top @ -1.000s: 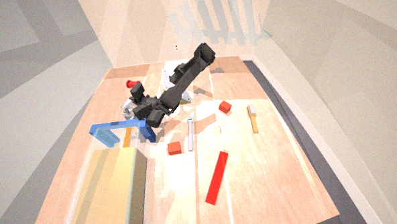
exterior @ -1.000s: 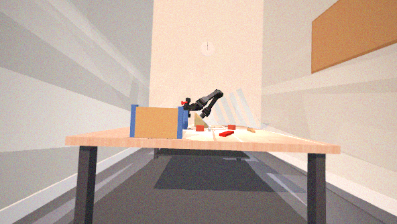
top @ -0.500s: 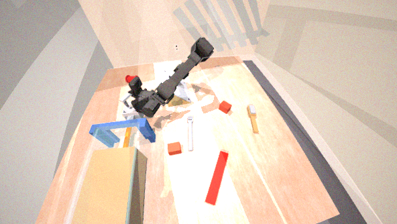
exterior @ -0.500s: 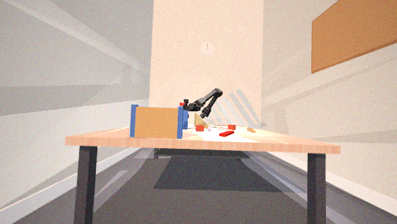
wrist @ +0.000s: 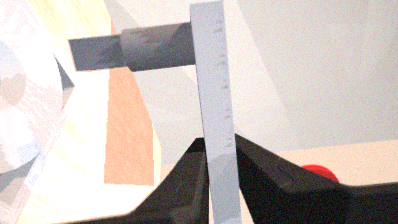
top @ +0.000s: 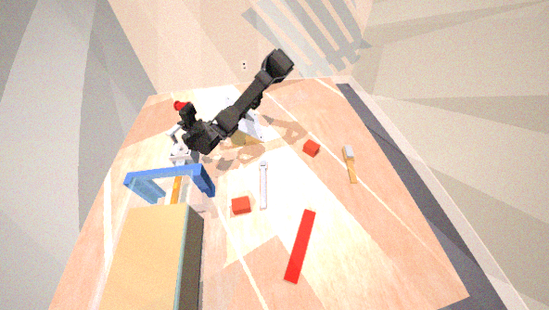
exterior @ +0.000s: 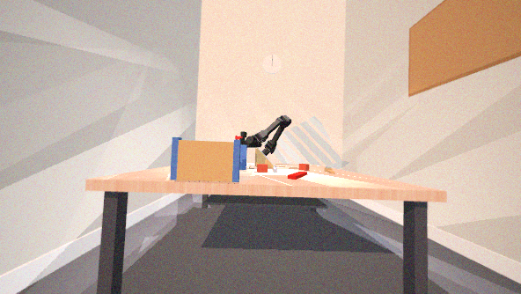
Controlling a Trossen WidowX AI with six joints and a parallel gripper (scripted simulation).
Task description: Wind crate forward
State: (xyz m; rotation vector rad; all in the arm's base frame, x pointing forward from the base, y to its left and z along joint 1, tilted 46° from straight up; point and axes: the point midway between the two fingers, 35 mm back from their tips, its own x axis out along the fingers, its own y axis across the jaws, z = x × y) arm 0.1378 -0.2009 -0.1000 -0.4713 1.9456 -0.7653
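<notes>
Now: the red grip 4 cm behind my gripper tip, 4 cm to the left of it and 4 cm above it. The rest, counted from my gripper tip: blue steel frame: 20 cm ahead, 3 cm to the right, 7 cm below; grey winch: 3 cm ahead, 3 cm to the right, 14 cm below; grey crank arm: 1 cm behind, 2 cm to the left, 1 cm above.
</notes>
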